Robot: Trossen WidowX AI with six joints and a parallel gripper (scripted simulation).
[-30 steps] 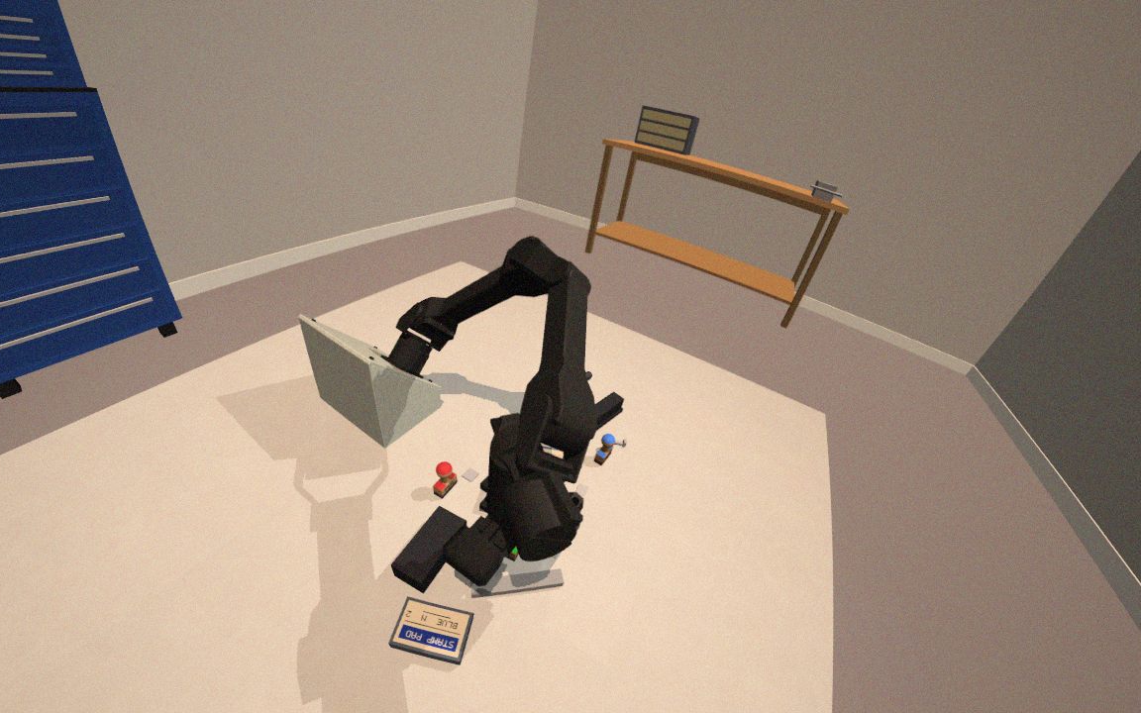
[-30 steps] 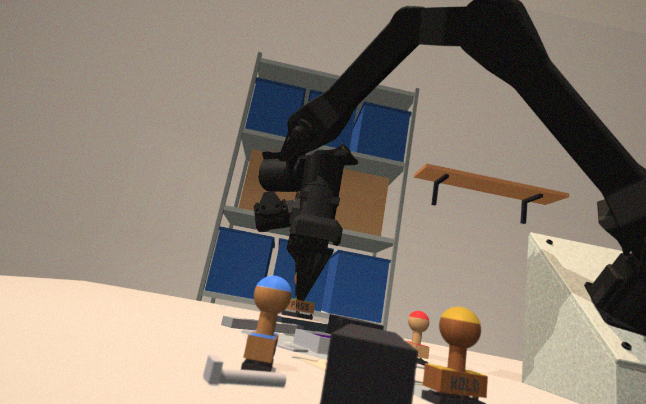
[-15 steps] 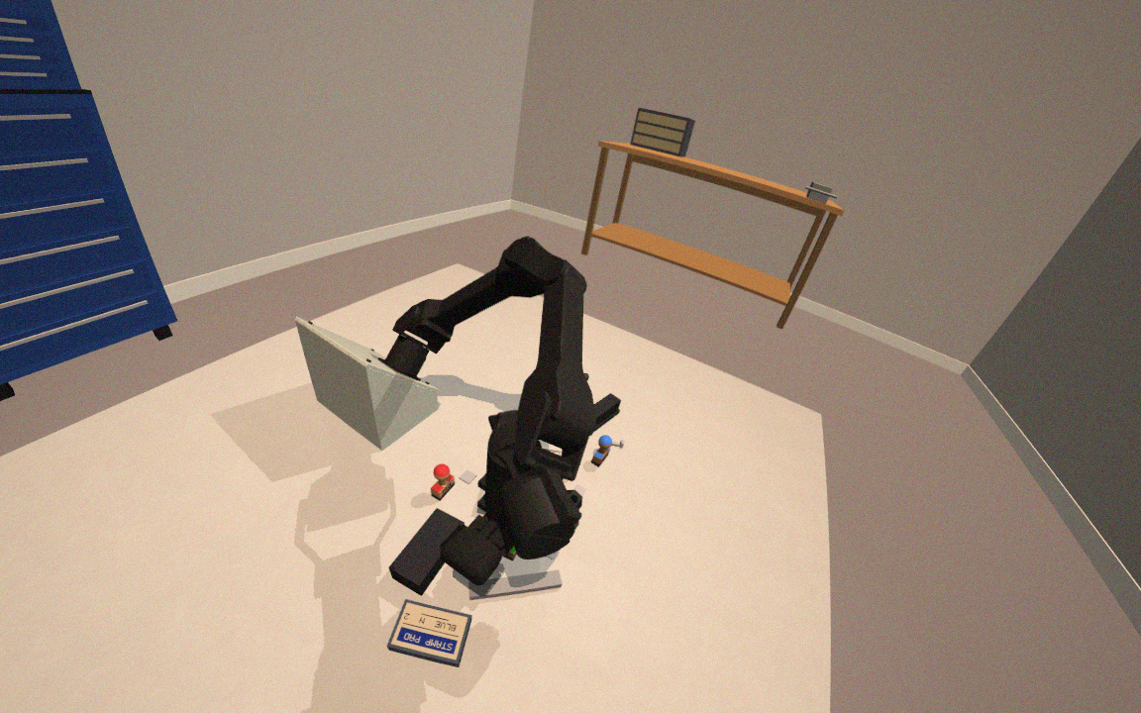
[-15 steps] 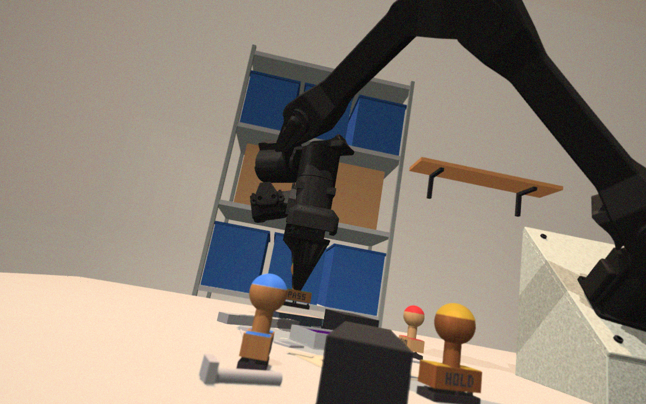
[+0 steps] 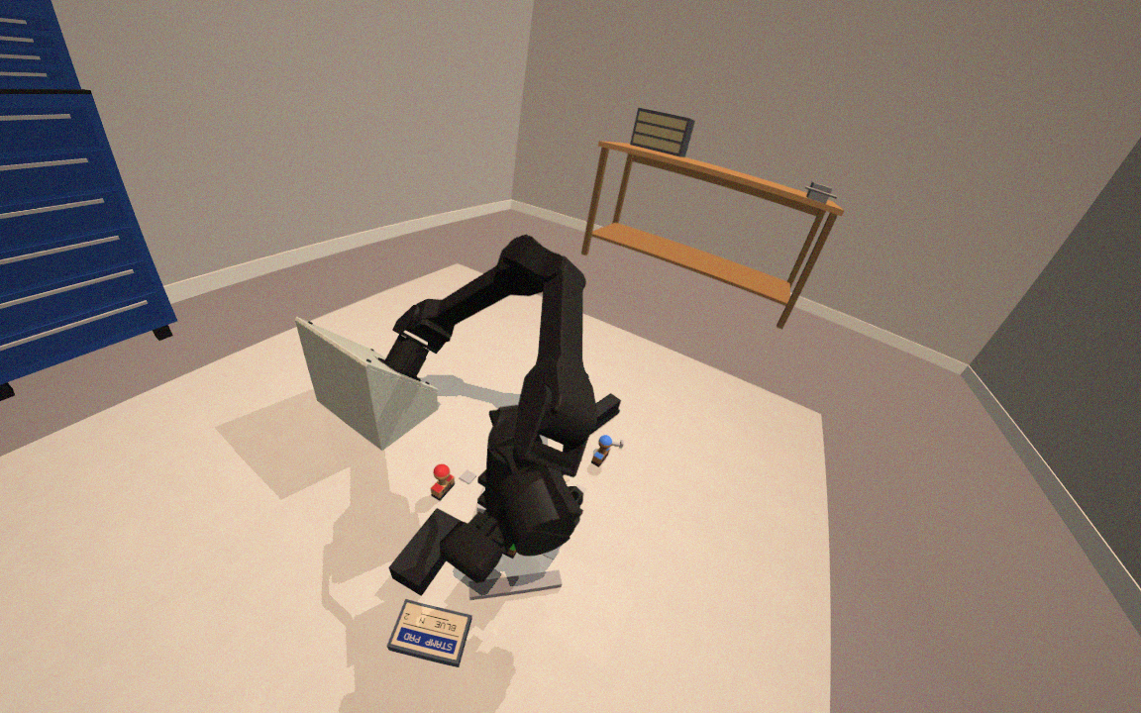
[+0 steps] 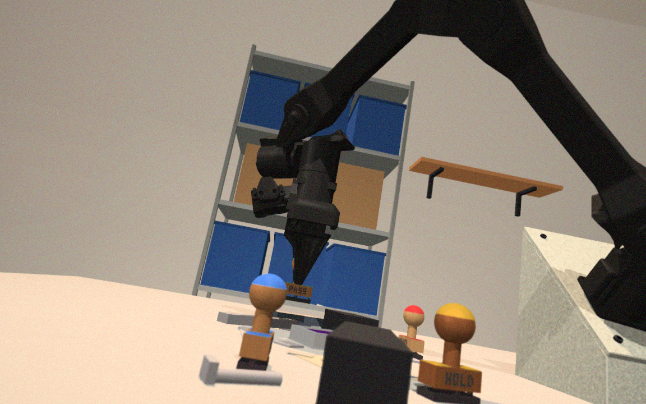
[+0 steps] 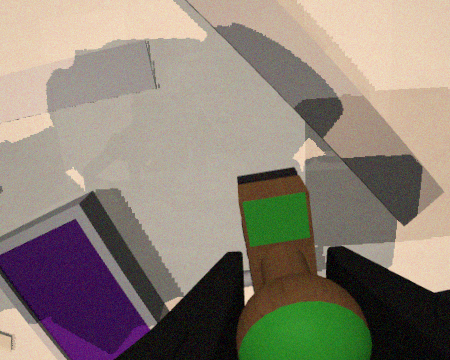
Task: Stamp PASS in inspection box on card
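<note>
Now: the purple ink pad 8 cm to the left of my gripper tip, 6 cm below it and 6 cm behind it. The rest, counted from my gripper tip: red-topped stamp 16 cm behind, 4 cm below, 2 cm to the left; stamp-pad packet 14 cm to the right, 5 cm below; long grey bar 6 cm below, 4 cm ahead, 2 cm to the right.
</note>
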